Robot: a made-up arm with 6 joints.
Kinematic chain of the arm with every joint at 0, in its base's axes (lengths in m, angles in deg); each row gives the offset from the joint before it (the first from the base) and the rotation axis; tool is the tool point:
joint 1: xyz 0 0 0.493 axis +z
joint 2: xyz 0 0 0 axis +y
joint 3: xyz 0 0 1.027 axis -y
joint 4: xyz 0 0 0 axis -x
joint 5: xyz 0.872 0 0 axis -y
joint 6: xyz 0 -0.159 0 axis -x
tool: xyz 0 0 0
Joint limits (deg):
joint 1: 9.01..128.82
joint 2: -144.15..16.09
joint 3: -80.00..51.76
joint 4: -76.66..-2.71
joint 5: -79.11..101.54
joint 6: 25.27..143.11
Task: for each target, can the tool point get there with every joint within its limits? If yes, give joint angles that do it. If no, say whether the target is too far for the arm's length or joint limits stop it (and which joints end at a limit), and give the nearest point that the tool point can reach.
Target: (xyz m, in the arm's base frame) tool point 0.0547 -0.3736 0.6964
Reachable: yes | joints 89.62 -120.16 -56.09 -68.91 -18.69 92.40
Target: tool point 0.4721 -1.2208 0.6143
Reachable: yes | joints 105.64 -126.69 2.81 -37.88 71.51 127.43
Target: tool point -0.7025 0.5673 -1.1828
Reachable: no: joint limits stop it (at a limit: joint 1, joint 2, joint 3, joint 4) | nearest point -1.3995 -0.3827 -0.5712 | short by 1.328 m
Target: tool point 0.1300 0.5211 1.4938
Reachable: yes | joints 91.96 -20.33 -13.99 -21.73 20.60 77.97
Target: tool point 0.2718 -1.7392 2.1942
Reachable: no: too far | nearest point 0.1998 -1.2783 1.7434 | short by 0.649 m
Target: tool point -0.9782 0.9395 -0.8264
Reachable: no: joint limits stop it (at a limit: joint 1, joint 2, joint 3, joint 4) | nearest point -1.4584 -0.2684 -0.4297 | short by 1.359 m
